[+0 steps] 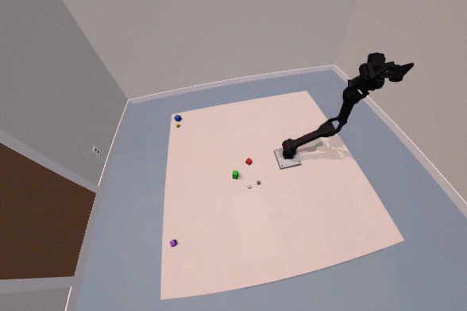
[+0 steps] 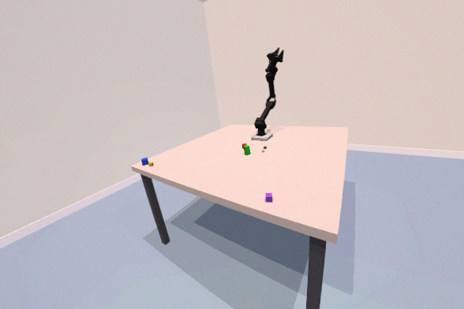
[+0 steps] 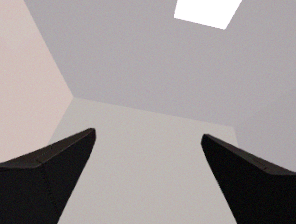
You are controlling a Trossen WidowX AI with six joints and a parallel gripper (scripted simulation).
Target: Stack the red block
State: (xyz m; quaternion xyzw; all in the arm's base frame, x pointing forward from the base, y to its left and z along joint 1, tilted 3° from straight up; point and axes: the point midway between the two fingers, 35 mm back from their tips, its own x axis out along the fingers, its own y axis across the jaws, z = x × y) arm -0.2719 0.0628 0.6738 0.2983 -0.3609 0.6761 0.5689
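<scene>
My gripper tip is now 720 mm above the red block, 520 mm short of it and 80 mm to the left of it. Also, from my gripper tip: purple block: 970 mm ahead, 720 mm below, 410 mm to the left; then blue block: 1110 mm ahead, 720 mm below, 540 mm to the right; then small yellow block: 1100 mm ahead, 720 mm below, 460 mm to the right.
</scene>
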